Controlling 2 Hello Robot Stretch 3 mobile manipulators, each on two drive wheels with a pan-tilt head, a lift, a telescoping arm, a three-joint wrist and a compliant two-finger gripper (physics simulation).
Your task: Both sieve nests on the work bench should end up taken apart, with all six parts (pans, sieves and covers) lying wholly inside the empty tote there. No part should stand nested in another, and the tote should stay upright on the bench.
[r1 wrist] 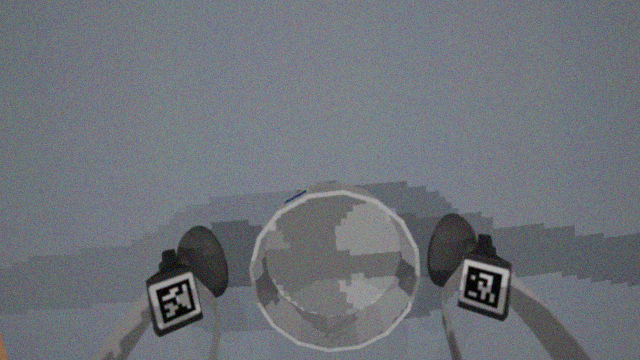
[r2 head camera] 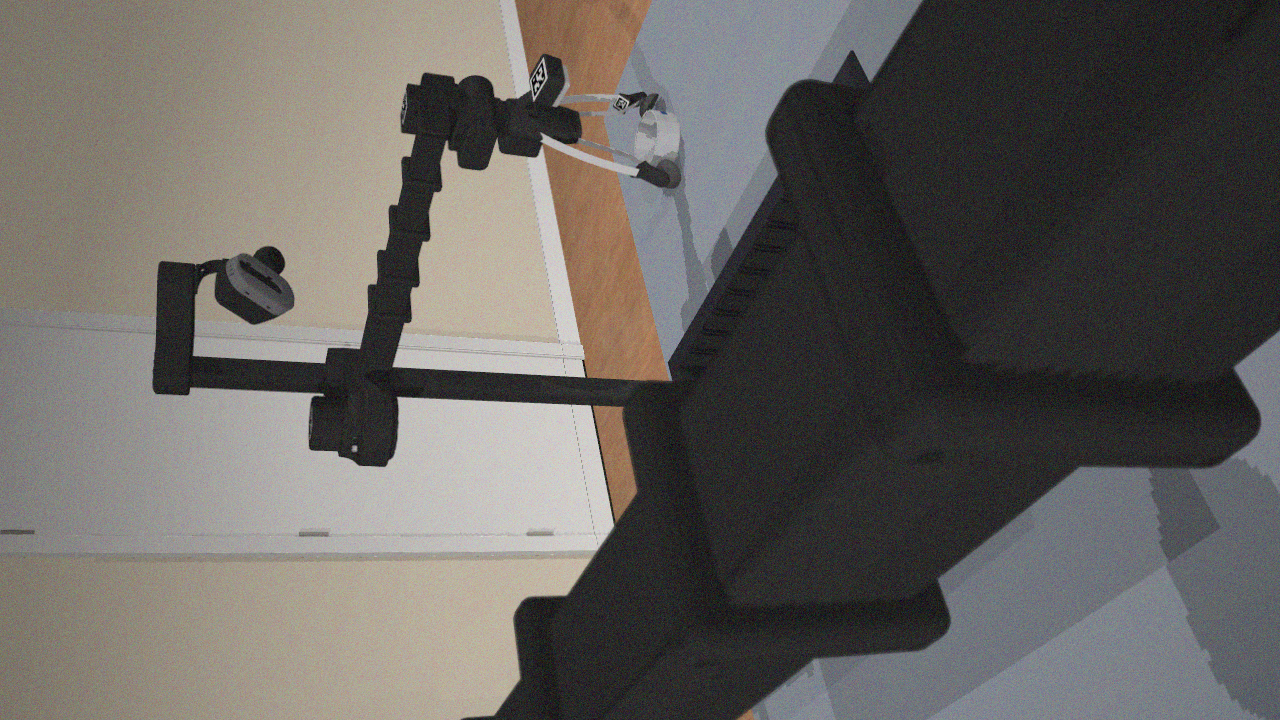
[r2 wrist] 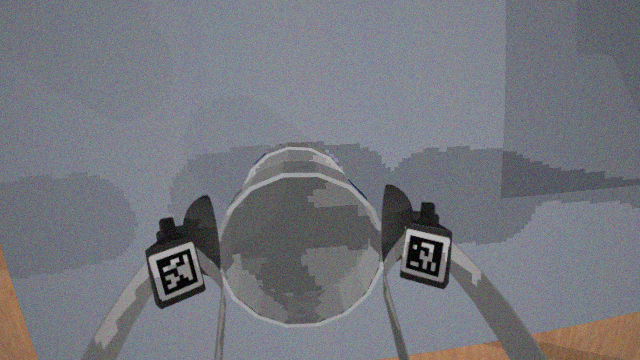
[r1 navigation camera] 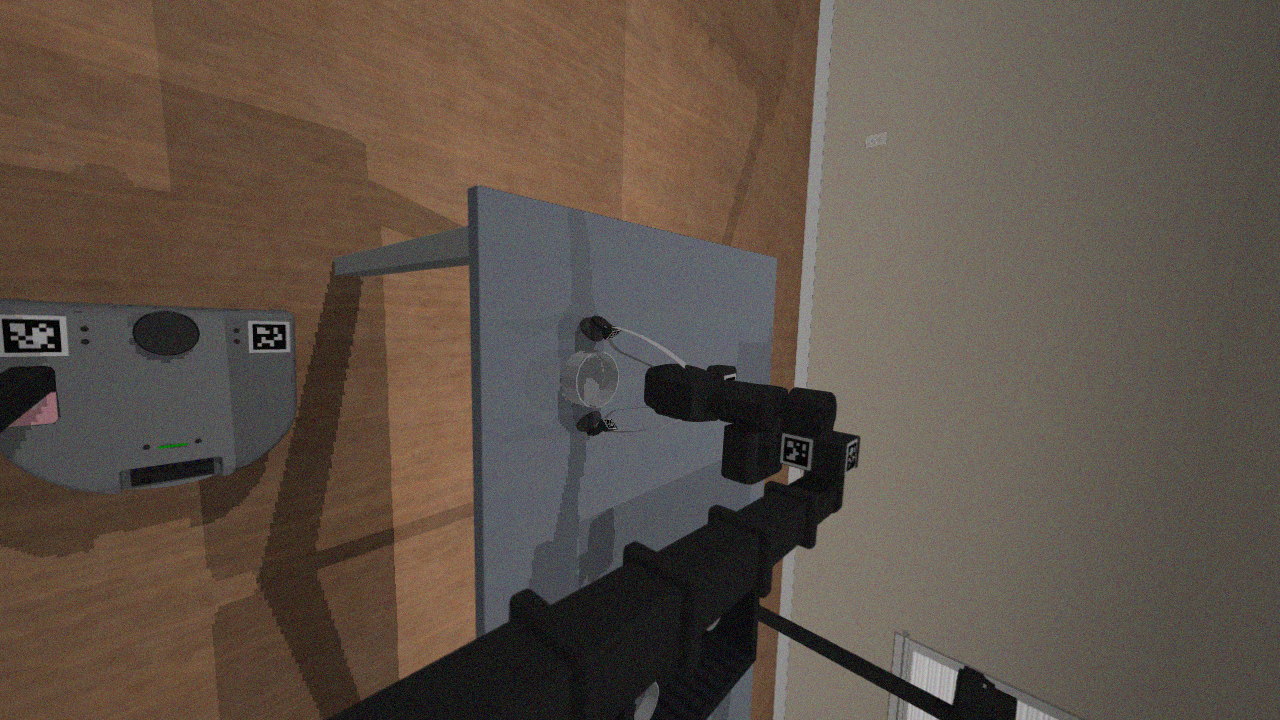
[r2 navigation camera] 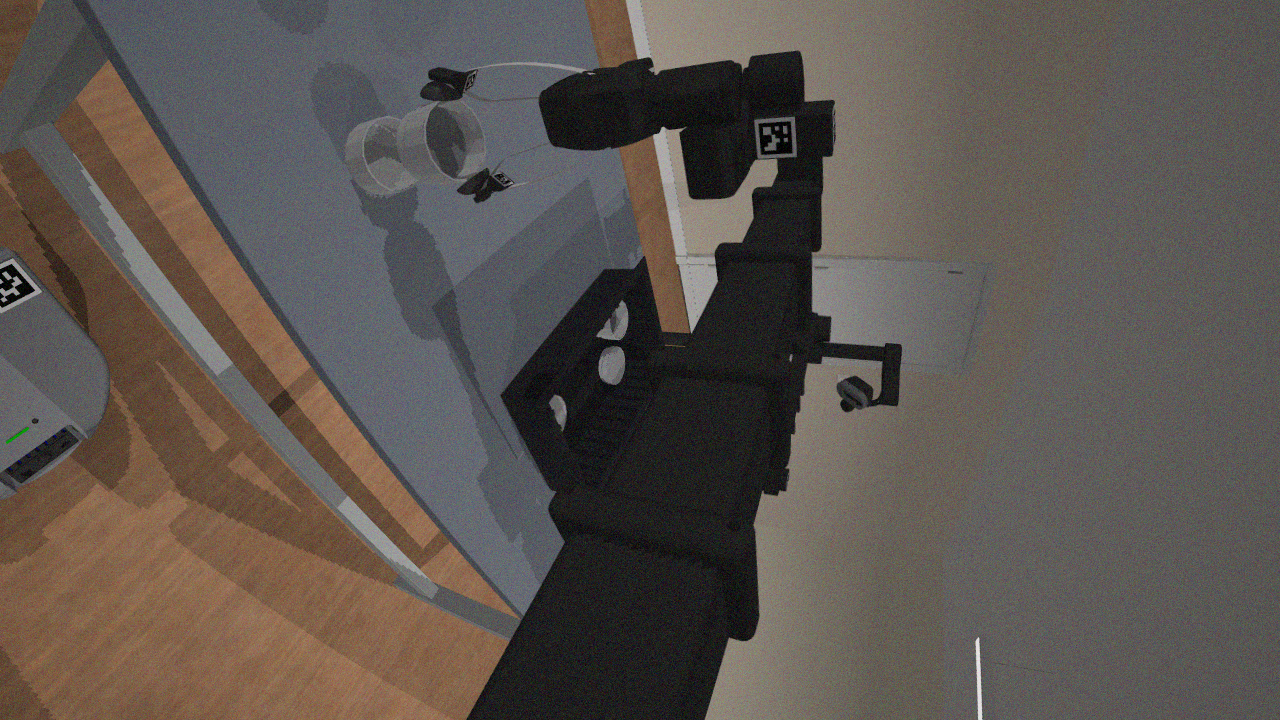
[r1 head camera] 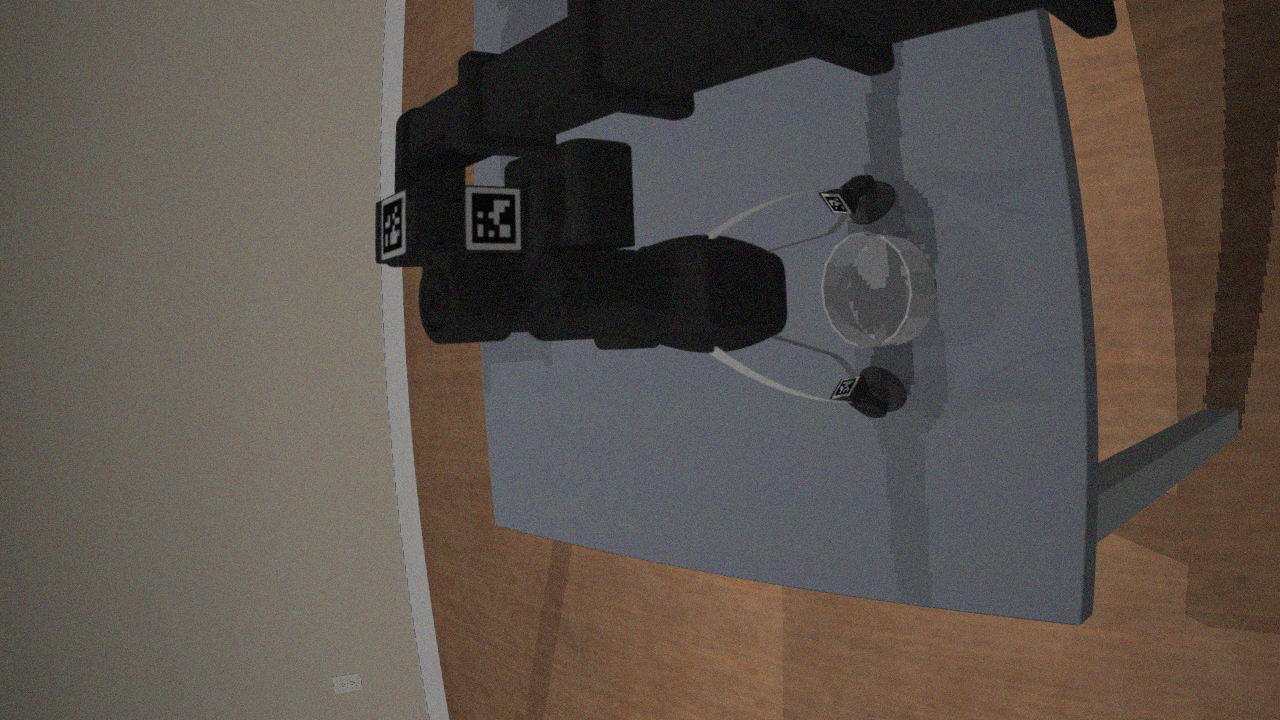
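r1's gripper (r1 head camera: 873, 295) (r1 navigation camera: 594, 376) (r1 wrist: 327, 255) (r2 head camera: 657, 137) is open around a clear round part (r1 head camera: 921, 300) (r1 navigation camera: 580, 380) (r1 wrist: 332, 330) (r2 head camera: 667, 134) on the bench, with gaps at both sides. r2's gripper (r2 navigation camera: 464, 134) (r2 wrist: 300, 224) is shut on another clear round part (r2 navigation camera: 418, 143) (r2 wrist: 300, 300), held above and beside a lower round part (r2 navigation camera: 362, 161) (r2 wrist: 295, 155) on the bench. The dark tote (r2 navigation camera: 546, 438) (r2 head camera: 760, 241) is upright and holds three pale parts (r2 navigation camera: 613, 320) (r2 navigation camera: 611, 365) (r2 navigation camera: 557, 413); r2's arm hides some of it. Which parts are pans, sieves or covers I cannot tell.
The grey-blue bench (r1 head camera: 760, 465) (r1 navigation camera: 528, 268) (r2 navigation camera: 268, 179) stands near a wall (r1 head camera: 196, 313). r1's arm (r1 navigation camera: 572, 626) crosses above the bench and tote, and r2's arm (r2 navigation camera: 644, 555) passes over the tote. A grey robot base (r1 navigation camera: 179, 394) is on the floor beside the bench.
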